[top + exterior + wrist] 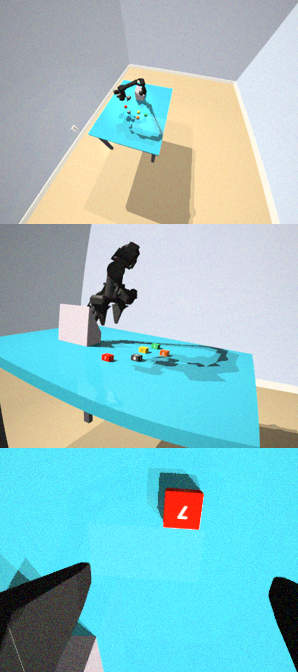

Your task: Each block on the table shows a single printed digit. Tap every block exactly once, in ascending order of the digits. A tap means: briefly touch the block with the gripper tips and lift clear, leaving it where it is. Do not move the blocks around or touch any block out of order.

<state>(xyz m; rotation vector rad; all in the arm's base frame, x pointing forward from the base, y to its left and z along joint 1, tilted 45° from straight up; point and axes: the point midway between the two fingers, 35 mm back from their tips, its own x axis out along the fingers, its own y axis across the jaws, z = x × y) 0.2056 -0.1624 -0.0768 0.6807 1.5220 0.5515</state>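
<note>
Now: the yellow block 7 cm ahead of my gripper tip, 20 cm to the left of it and 12 cm below it. The rest, counted from my gripper tip: red block: 1 cm ahead, 1 cm to the right, 12 cm below; then dark grey block: 9 cm ahead, 6 cm to the left, 12 cm below; then orange block: 16 cm ahead, 21 cm to the left, 12 cm below.
</note>
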